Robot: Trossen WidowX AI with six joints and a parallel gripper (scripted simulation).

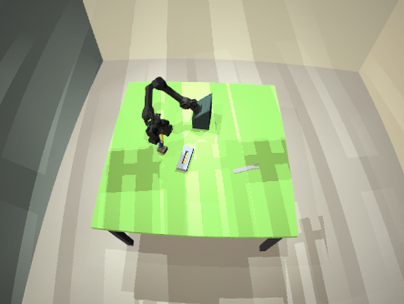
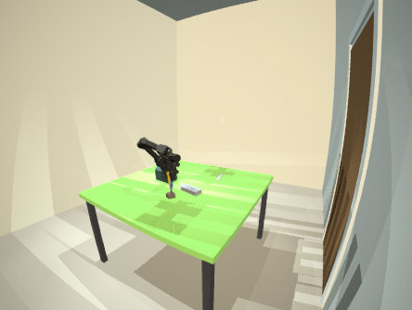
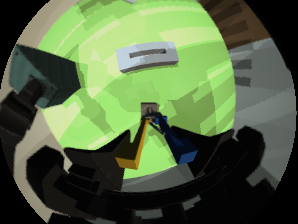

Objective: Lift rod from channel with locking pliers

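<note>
My gripper tip is now 60 mm short of the grey channel block, 160 mm to the right of it and 120 mm above it. The rest, counted from my gripper tip: yellow handle (10 mm behind, 10 mm to the left); brown holster (10 mm to the right, 130 mm below); orange rod (60 mm ahead, 170 mm to the left, 130 mm below).
</note>
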